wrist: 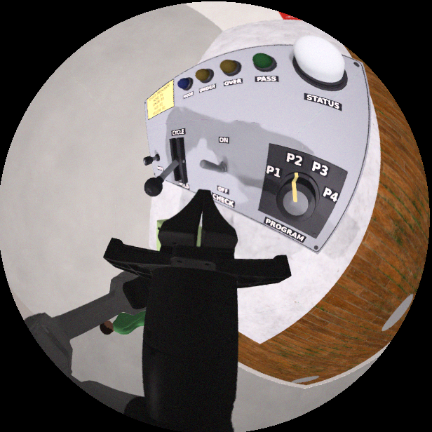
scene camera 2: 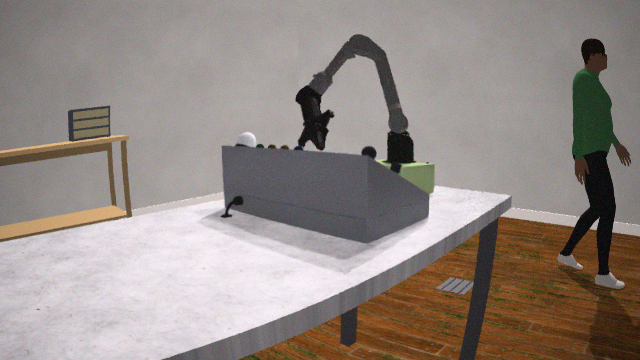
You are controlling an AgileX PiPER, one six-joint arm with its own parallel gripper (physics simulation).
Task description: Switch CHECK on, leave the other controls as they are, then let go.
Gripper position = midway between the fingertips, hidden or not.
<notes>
In view: my gripper (scene camera 2: 320, 148) and a grey sloped console (scene camera 2: 350, 196).
My gripper shows as well in the wrist view (wrist: 203, 196). The grey sloped console also shows in the wrist view (wrist: 260, 112).
</notes>
